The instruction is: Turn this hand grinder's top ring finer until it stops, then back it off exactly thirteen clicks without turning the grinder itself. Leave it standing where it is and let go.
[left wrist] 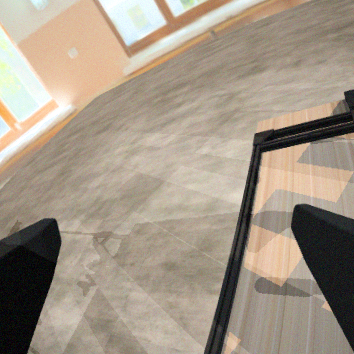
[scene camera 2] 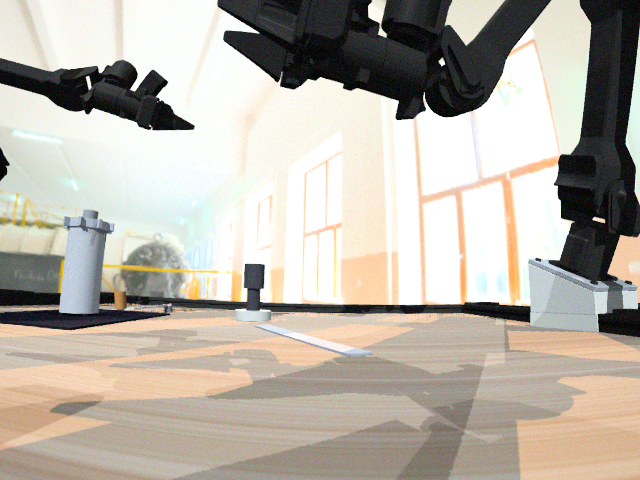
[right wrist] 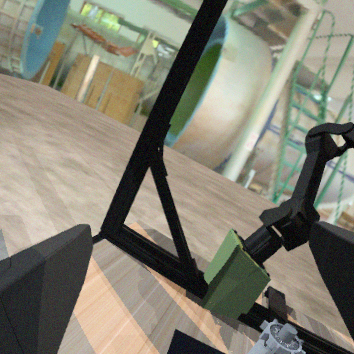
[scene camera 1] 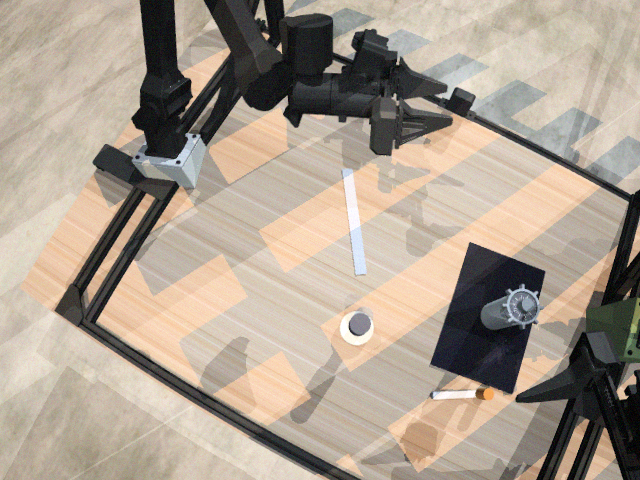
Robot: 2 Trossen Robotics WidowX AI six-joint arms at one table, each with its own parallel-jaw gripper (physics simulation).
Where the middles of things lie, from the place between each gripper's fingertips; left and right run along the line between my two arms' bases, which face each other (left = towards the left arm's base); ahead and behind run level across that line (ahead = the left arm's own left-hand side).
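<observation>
Counted from my left hand: hand grinder (scene camera 2: 81,282), 6 cm to the left, 19 cm behind, 31 cm below; flat strip (scene camera 1: 355,230), 25 cm to the right, 27 cm behind, 38 cm below; mat (scene camera 1: 466,347), 5 cm to the left, 19 cm behind, 38 cm below; dark knob on white base (scene camera 2: 254,274), 17 cm to the right, 8 cm behind, 34 cm below.
Counted from my right hand: flat strip, 80 mm to the right, 100 mm ahead, 290 mm below; hand grinder, 230 mm to the left, 170 mm ahead, 220 mm below; mat, 220 mm to the left, 170 mm ahead, 290 mm below; dark knob on white base, 290 mm ahead, 250 mm below.
</observation>
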